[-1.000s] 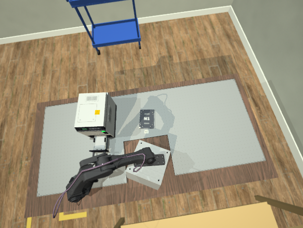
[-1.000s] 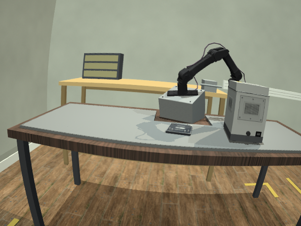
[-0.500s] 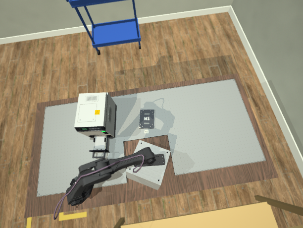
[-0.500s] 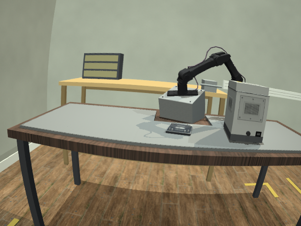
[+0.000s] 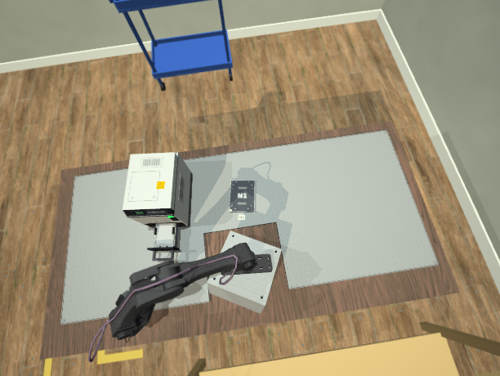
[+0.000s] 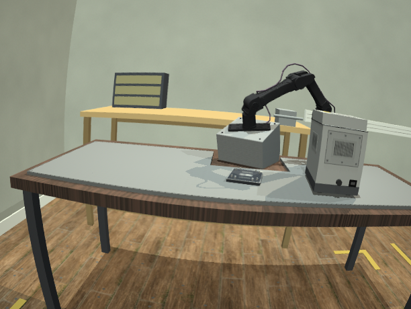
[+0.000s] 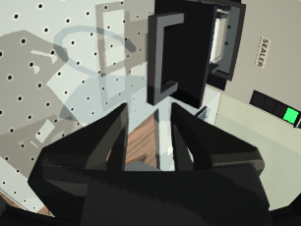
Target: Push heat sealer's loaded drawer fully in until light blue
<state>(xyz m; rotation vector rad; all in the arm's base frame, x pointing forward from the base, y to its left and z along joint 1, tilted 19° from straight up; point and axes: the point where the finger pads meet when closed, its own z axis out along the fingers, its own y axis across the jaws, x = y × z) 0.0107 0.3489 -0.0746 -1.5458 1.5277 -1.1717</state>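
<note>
My gripper is now 17 cm short of the sealer drawer, 6 cm above it and 1 cm to the left of it. Also, from my hand: dark plate (36 cm to the right, 33 cm ahead, 12 cm below).
</note>
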